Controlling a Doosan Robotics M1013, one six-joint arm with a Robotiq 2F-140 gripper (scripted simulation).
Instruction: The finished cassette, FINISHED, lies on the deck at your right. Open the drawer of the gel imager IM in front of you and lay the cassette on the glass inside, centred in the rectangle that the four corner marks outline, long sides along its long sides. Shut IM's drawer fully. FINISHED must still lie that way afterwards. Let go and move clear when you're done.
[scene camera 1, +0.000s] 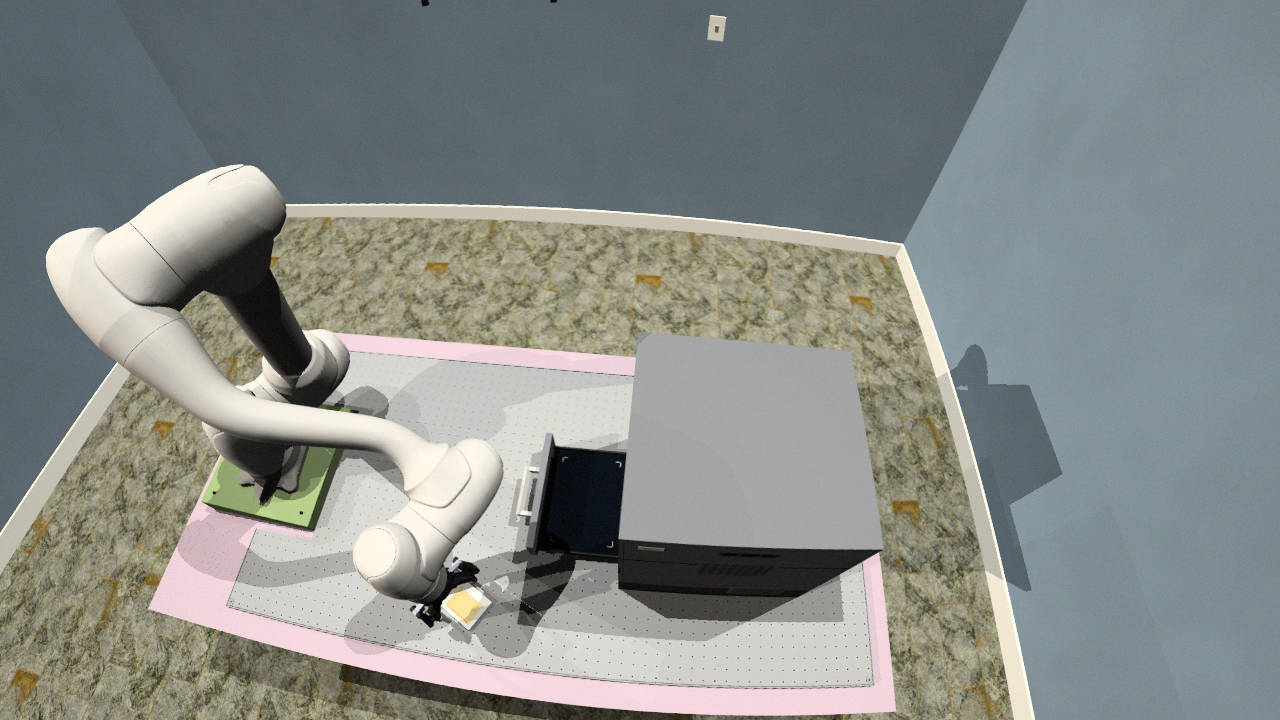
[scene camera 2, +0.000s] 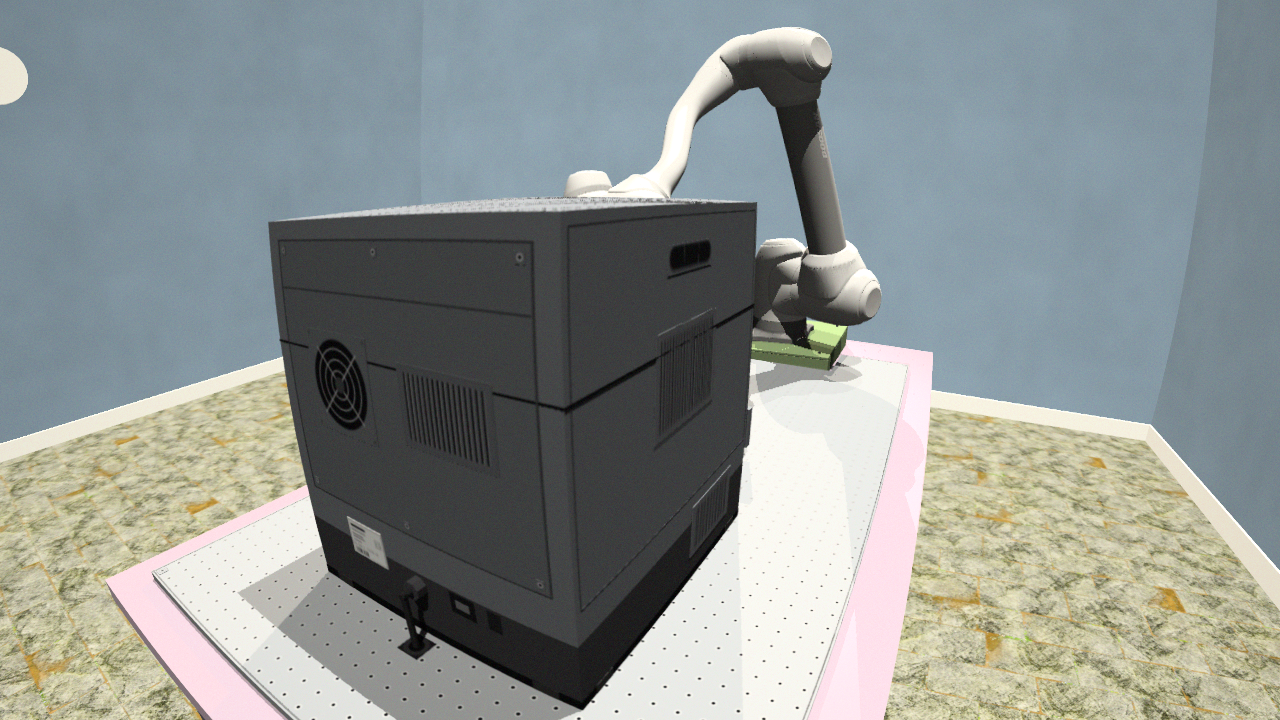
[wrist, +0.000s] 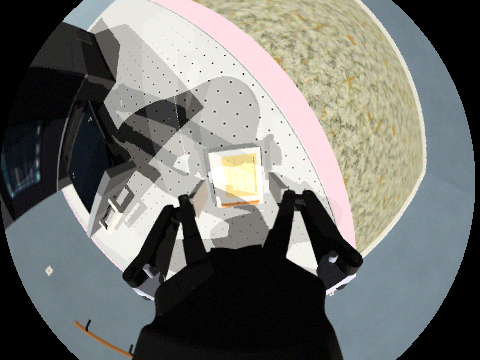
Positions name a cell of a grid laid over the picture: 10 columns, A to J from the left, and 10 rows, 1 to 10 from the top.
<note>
I see my gripper (scene camera 1: D9), a cassette (scene camera 1: D9) and a gel imager (scene camera 2: E6).
The cassette also shows in the wrist view (wrist: E5). My gripper also shows in the wrist view (wrist: E6). The gel imager is seen too in scene camera 1 (scene camera 1: F7) and in the wrist view (wrist: B2). Scene camera 2 does not show the cassette, which is hidden by the gel imager.
</note>
